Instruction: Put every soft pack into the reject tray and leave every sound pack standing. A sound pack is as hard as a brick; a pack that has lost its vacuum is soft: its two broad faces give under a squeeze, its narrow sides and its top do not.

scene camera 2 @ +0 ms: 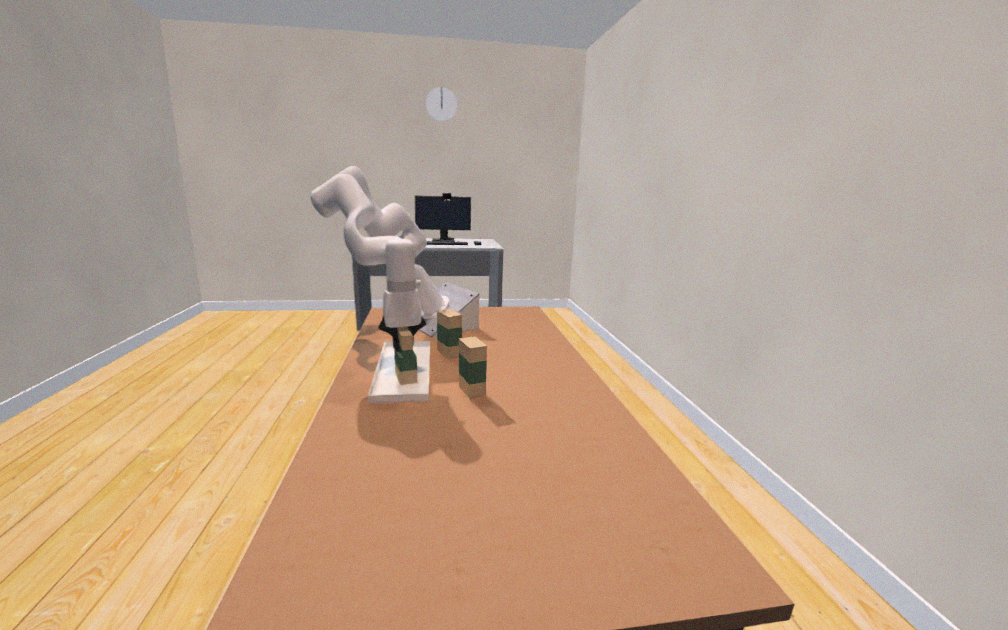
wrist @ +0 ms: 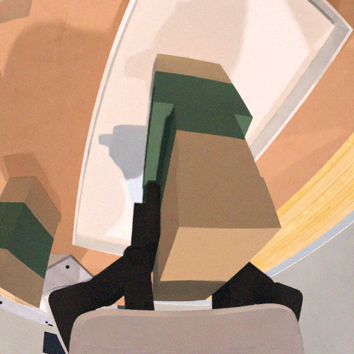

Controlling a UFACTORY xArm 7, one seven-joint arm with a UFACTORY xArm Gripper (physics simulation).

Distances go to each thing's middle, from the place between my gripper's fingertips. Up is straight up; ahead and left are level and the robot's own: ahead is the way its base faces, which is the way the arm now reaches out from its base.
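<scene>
The white reject tray point(scene camera 2: 385, 388) is here in my scene, and my gripper is past it by 40 mm. My gripper is also 10 mm to the left of the tray, and it is 70 mm above it.
</scene>
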